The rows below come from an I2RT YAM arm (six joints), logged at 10 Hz.
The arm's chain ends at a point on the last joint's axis. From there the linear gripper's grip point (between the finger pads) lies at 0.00 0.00 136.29 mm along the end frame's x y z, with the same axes.
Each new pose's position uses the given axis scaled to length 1; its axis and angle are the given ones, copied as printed.
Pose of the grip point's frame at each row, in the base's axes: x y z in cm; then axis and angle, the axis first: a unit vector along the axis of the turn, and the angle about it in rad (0 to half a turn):
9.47 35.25 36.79 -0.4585 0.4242 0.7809 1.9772
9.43 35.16 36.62 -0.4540 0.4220 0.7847 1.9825
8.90 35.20 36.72 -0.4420 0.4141 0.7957 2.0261
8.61 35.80 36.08 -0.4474 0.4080 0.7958 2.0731
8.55 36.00 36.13 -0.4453 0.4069 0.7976 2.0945
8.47 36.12 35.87 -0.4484 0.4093 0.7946 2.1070
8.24 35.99 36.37 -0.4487 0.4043 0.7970 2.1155
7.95 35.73 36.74 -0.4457 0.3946 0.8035 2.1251
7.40 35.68 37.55 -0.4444 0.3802 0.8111 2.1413
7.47 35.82 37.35 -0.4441 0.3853 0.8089 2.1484
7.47 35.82 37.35 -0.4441 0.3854 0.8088 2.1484
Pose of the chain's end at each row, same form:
10.97 23.21 30.58 -0.4585 0.4242 0.7809 1.9772
10.96 23.17 30.32 -0.4540 0.4220 0.7847 1.9825
10.73 23.32 30.29 -0.4420 0.4141 0.7957 2.0261
10.93 23.90 29.85 -0.4474 0.4080 0.7958 2.0731
11.01 24.11 29.94 -0.4453 0.4069 0.7976 2.0945
11.01 24.17 29.83 -0.4484 0.4093 0.7946 2.1070
10.93 24.09 30.29 -0.4487 0.4043 0.7970 2.1155
10.83 23.97 30.48 -0.4457 0.3946 0.8035 2.1251
10.60 24.11 31.10 -0.4444 0.3802 0.8111 2.1413
10.64 24.18 31.00 -0.4441 0.3853 0.8089 2.1484
10.64 24.18 31.01 -0.4441 0.3854 0.8088 2.1484

